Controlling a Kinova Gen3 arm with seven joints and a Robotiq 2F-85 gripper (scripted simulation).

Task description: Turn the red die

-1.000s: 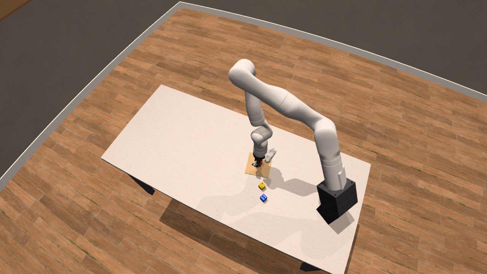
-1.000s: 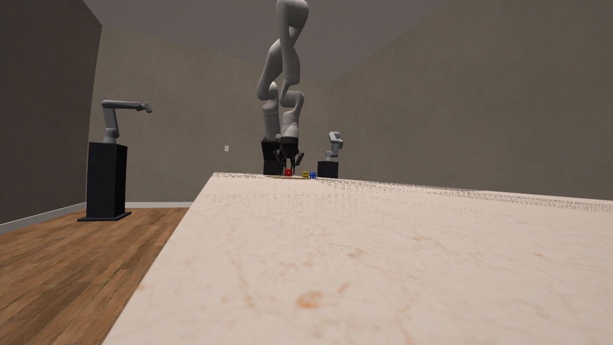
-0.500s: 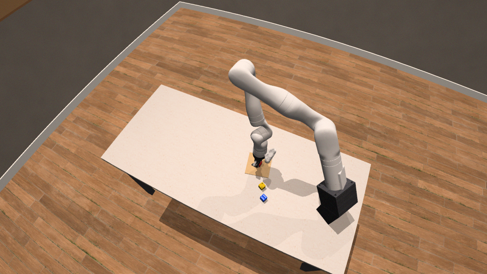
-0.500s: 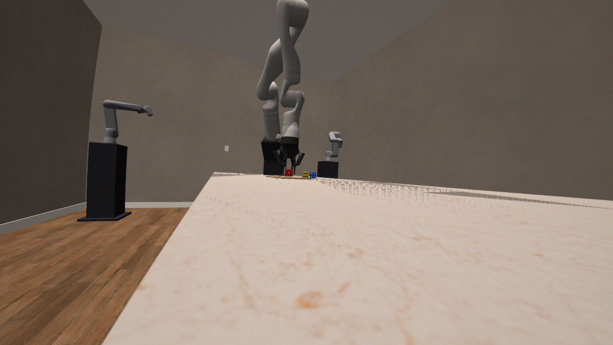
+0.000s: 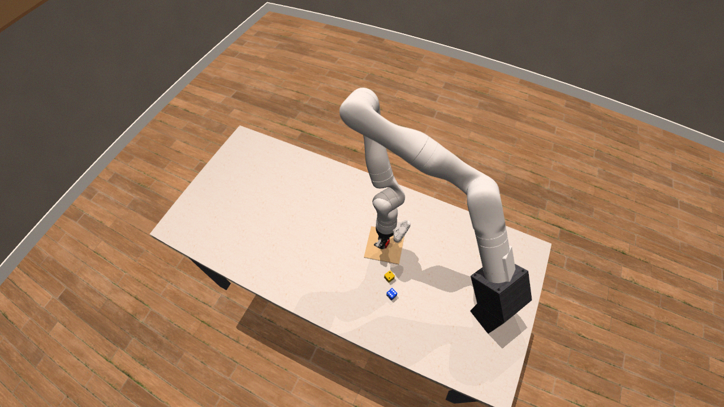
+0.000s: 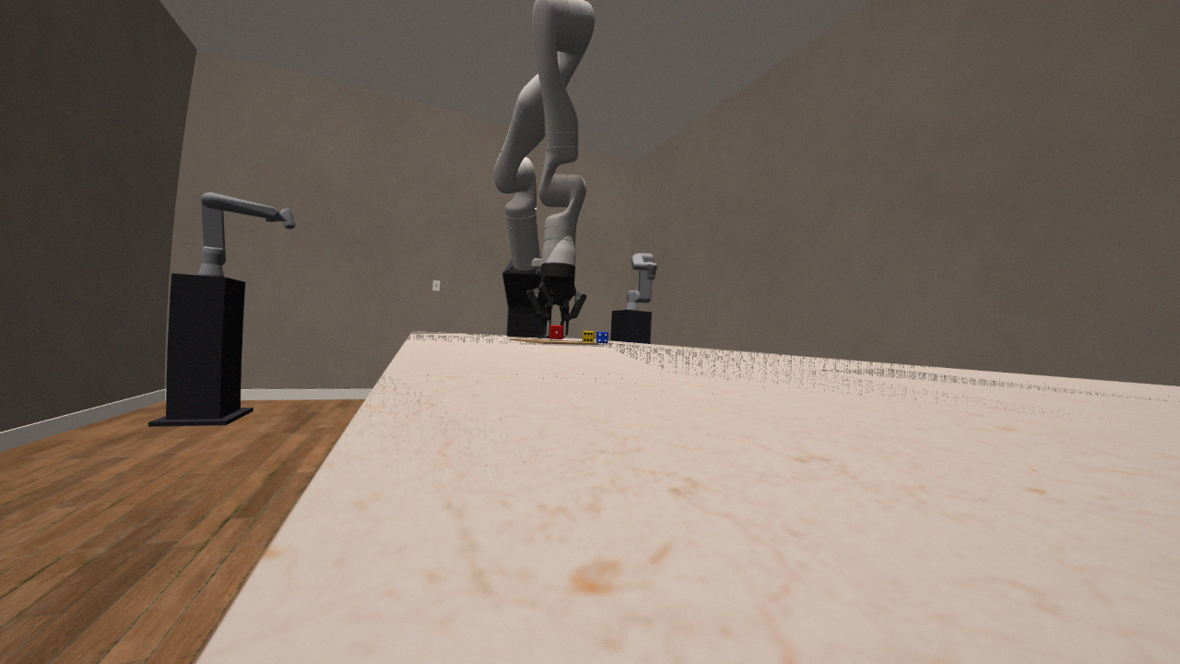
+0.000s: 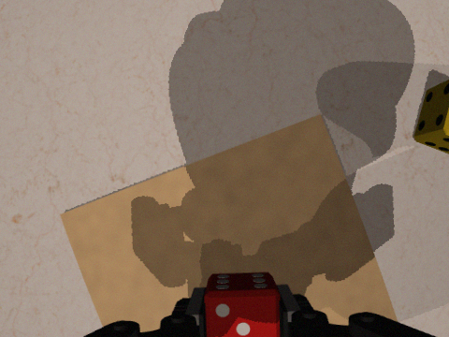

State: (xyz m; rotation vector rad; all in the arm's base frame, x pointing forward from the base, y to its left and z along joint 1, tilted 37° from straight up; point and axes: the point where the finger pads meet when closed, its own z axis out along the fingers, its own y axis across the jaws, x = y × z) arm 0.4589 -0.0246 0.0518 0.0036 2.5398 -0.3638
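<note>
My gripper is now 1 cm above the red die. Round my hand: blue die 18 cm to the left, 11 cm behind, 1 cm below; then yellow die 12 cm to the left, 7 cm behind, 1 cm below; then tan mat 3 cm below.
</note>
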